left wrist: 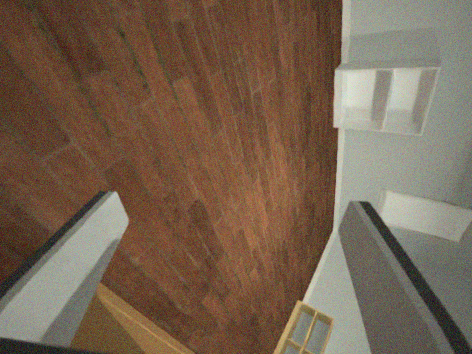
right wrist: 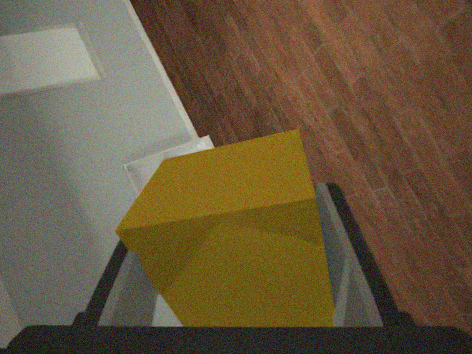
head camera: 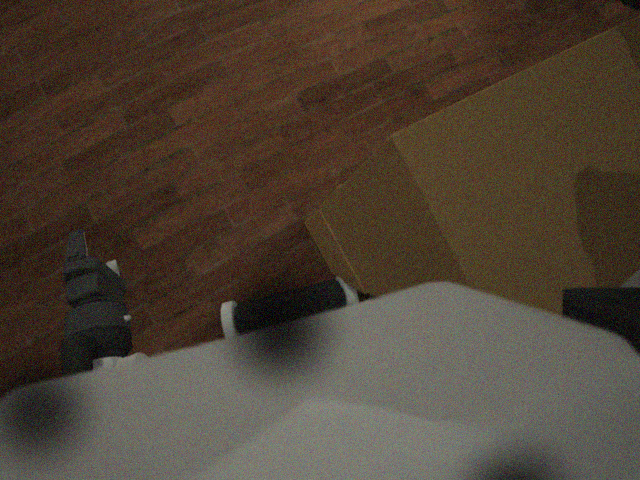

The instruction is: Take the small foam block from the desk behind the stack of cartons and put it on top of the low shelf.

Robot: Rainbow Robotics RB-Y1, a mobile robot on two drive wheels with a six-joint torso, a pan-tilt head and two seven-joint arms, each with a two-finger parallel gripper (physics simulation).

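Where they show: left gripper, fingertip midpoint: [left wrist: 229,211] [head camera: 95,247]; right gripper, fingertip midpoint: [right wrist: 240,199]; robot's base at its link origin: [head camera: 290,303].
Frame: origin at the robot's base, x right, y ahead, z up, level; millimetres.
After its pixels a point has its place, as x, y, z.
The foam block, a yellow block [right wrist: 235,185] {346, 729, 1341}, is between the fingers of my right gripper [right wrist: 240,199] {333, 760, 1326}, which is shut on it and holds it up in the air. My left gripper [head camera: 77,238] [left wrist: 229,211] {-317, 360, 796} is open and empty above the floor. A white two-compartment shelf unit [left wrist: 338,100] {87, 3600, 60} [right wrist: 205,142] {406, 3689, 79} stands against the wall, partly hidden behind the block in the right wrist view. A smaller wooden shelf unit [left wrist: 290,325] {3352, 2376, 59} shows at the bottom of the left wrist view. I cannot tell which one is the low shelf. The desk does not show clearly.
A large brown carton [head camera: 516,155] {292, 320, 1080} stands at the right of the head view; a brown box-like surface [left wrist: 107,325] {157, 342, 379} is at lower left in the left wrist view. A white panel [left wrist: 425,215] {1975, 4448, 1463} [right wrist: 50,57] {2014, 4460, 1270} is on the wall. My white body covers the bottom of the head view.
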